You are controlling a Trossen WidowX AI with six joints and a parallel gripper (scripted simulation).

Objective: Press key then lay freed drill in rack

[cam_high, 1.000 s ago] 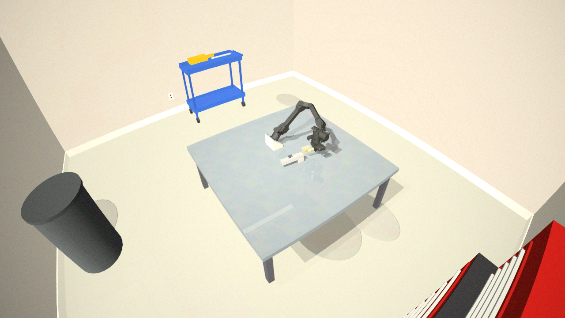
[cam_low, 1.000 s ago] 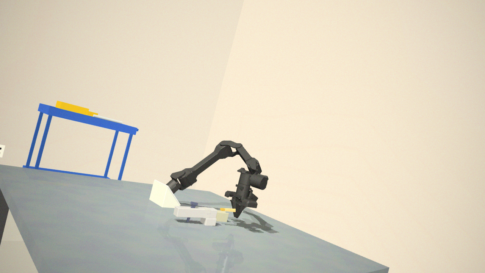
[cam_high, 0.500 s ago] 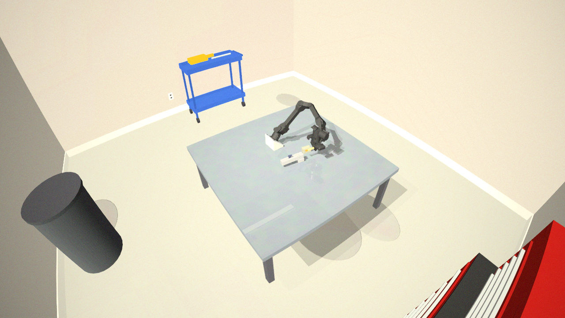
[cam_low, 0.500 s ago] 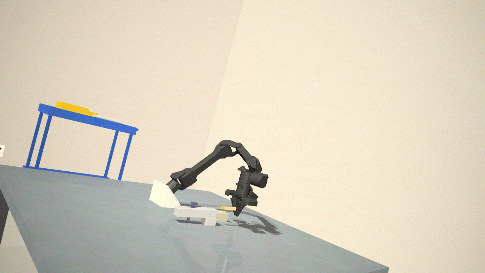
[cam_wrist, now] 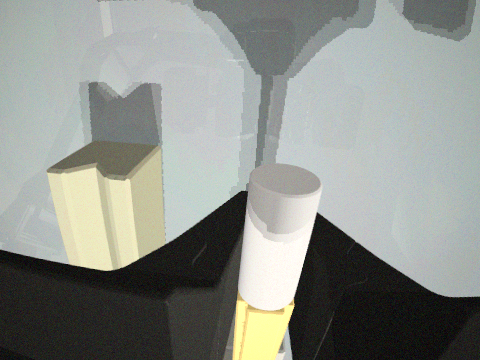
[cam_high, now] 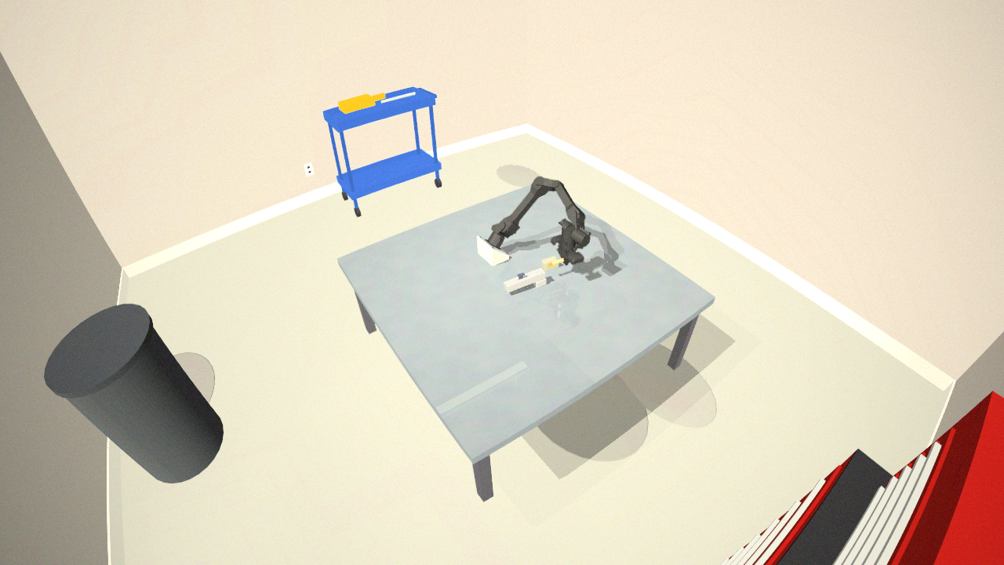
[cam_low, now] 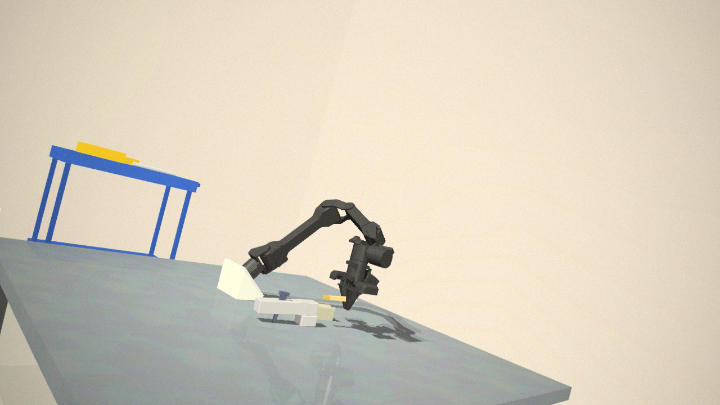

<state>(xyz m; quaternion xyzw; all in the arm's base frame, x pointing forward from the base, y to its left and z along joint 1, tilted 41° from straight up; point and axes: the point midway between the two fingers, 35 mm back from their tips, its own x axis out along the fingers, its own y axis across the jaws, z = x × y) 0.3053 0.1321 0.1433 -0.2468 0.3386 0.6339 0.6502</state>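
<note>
The rack lies 8 cm behind my gripper tip, 3 cm to the right of it and 3 cm below it. Round my gripper tip: drill 4 cm to the right, 3 cm above; then dark blue key 3 cm behind, 23 cm to the right.
</note>
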